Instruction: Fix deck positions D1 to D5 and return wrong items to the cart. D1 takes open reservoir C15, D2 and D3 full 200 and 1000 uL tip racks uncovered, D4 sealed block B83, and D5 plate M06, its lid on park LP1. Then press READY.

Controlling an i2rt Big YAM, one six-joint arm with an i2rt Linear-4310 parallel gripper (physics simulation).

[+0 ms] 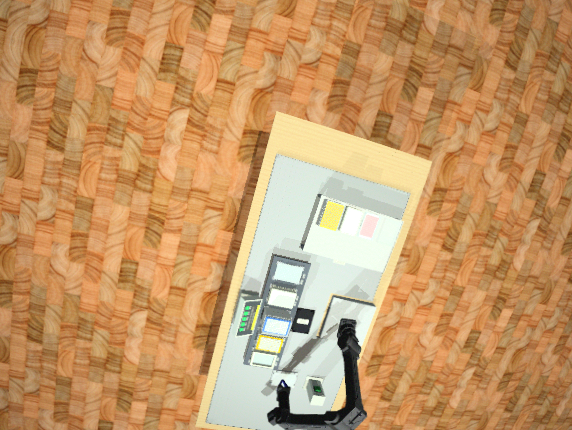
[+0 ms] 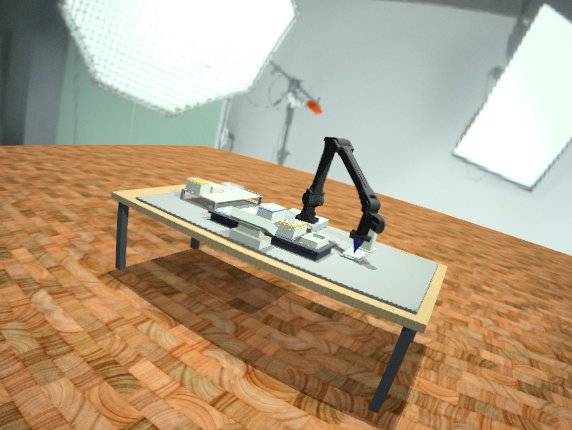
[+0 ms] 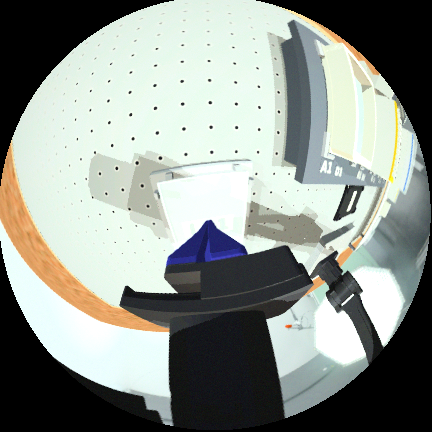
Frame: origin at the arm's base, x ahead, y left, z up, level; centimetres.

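Seen in the pictures: gripper, between the fingertips: point(image 1: 282, 379) point(image 2: 354, 253) point(image 3: 209, 223); arm's base, origin of its link: point(image 1: 346, 328) point(image 2: 306, 219) point(image 3: 323, 263).
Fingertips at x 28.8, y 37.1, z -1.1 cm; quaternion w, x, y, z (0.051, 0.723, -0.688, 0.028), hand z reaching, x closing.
Note:
Pixels of each thing's top centre, then the offset from my fingertips to it. "spot": a spot on its surface instead.
- white flat piece, centre of its top: point(image 3: 209, 230) point(image 2: 354, 252) point(image 1: 283, 380) dz +0.0, dx -0.9, dy +0.1 cm
- open reservoir, centre of its top: point(image 2: 315, 237) point(image 1: 263, 360) dz +6.1, dx +14.0, dy -16.6 cm
- yellow-edged tip rack, centre of its top: point(image 2: 293, 221) point(image 1: 269, 344) dz +9.4, dx +12.9, dy -28.9 cm
- blue-edged tip rack, centre of its top: point(image 2: 273, 205) point(image 1: 277, 328) dz +13.9, dx +11.8, dy -41.3 cm
- white block, centre of its top: point(image 1: 282, 299) dz +7.1, dx +10.8, dy -53.6 cm
- pale plate, centre of its top: point(image 1: 288, 273) point(image 2: 229, 209) dz +4.4, dx +9.6, dy -66.1 cm
- raised white shelf, a spot on its surface: point(image 1: 345, 250) spot: dz +4.3, dx -16.3, dy -82.1 cm
- yellow rack, centre of its top: point(image 1: 332, 216) point(image 2: 199, 180) dz +11.3, dx -3.7, dy -98.9 cm
- white item, centre of its top: point(image 1: 351, 221) point(image 2: 210, 183) point(image 3: 387, 209) dz +8.4, dx -14.4, dy -97.6 cm
- pink item, centre of its top: point(image 1: 369, 226) dz +5.9, dx -25.1, dy -96.3 cm
- panel with green marks, a spot on its surface: point(image 1: 245, 318) spot: dz +10.7, dx +27.3, dy -42.9 cm
- box with a green top patch, a spot on its surface: point(image 1: 316, 389) spot: dz +7.3, dx -18.3, dy -1.4 cm
My gripper point(image 1: 283, 384) point(image 2: 356, 251) point(image 3: 209, 223) is shut and empty, its blue fingertips together over a white flat piece point(image 1: 288, 375) point(image 2: 349, 255) point(image 3: 205, 195) on a low holder; contact is unclear. The dark deck point(image 1: 271, 275) point(image 2: 300, 248) point(image 3: 315, 100) carries an open reservoir point(image 1: 263, 360) point(image 2: 315, 240) point(image 3: 345, 105) at D1. Beside it are a yellow-edged tip rack point(image 1: 270, 344) point(image 2: 292, 228) and a blue-edged tip rack point(image 1: 276, 326) point(image 2: 271, 210). Beyond are a white block point(image 1: 283, 298) and a pale plate point(image 1: 288, 273). Their labels are unreadable.
A raised white shelf point(image 1: 345, 250) point(image 2: 225, 195) holds a yellow rack point(image 1: 331, 215) point(image 2: 198, 185), a white item point(image 1: 351, 221) and a pink item point(image 1: 370, 225). A panel with green marks point(image 1: 245, 318) flanks the deck. A box with a green top patch point(image 1: 316, 389) stands near the gripper.

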